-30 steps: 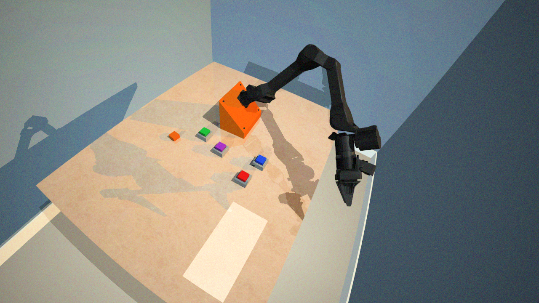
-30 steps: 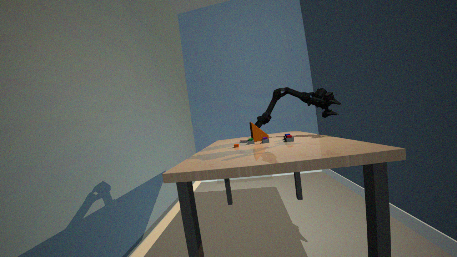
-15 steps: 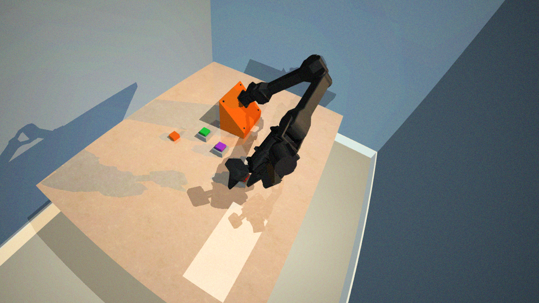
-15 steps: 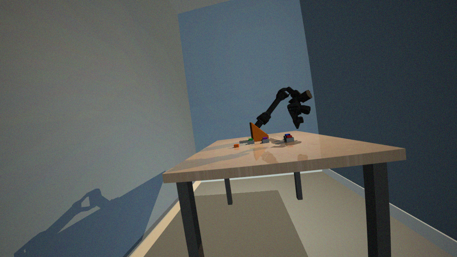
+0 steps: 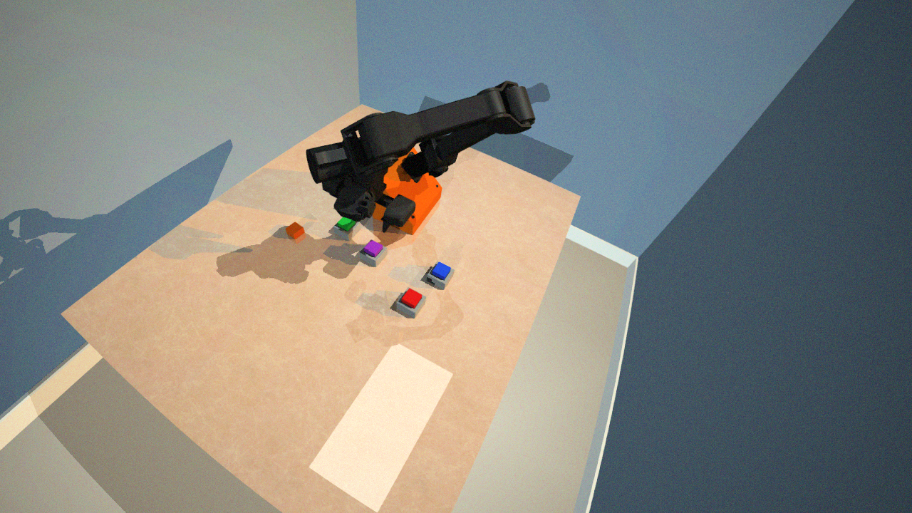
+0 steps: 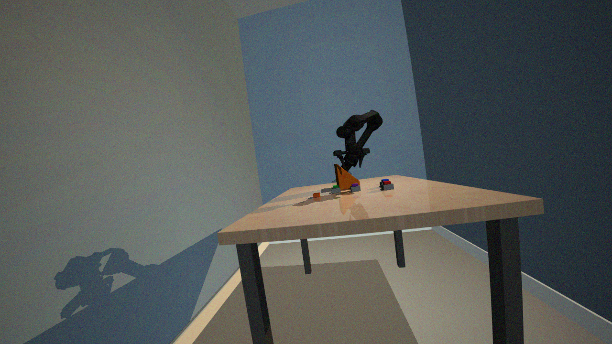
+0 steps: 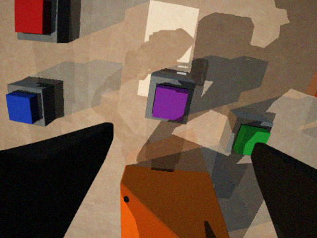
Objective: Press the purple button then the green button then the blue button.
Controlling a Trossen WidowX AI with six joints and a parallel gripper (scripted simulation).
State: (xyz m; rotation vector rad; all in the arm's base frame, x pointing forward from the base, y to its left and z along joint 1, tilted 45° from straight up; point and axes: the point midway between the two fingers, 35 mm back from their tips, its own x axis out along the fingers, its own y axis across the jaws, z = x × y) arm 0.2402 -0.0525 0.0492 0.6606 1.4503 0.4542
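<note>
The purple button is 1 cm behind my gripper tip and 9 cm below it. The rest, counted from my gripper tip: blue button (1 cm behind, 18 cm to the left, 9 cm below); green button (5 cm behind, 9 cm to the right, 9 cm below); red button (8 cm ahead, 14 cm to the left, 9 cm below).
</note>
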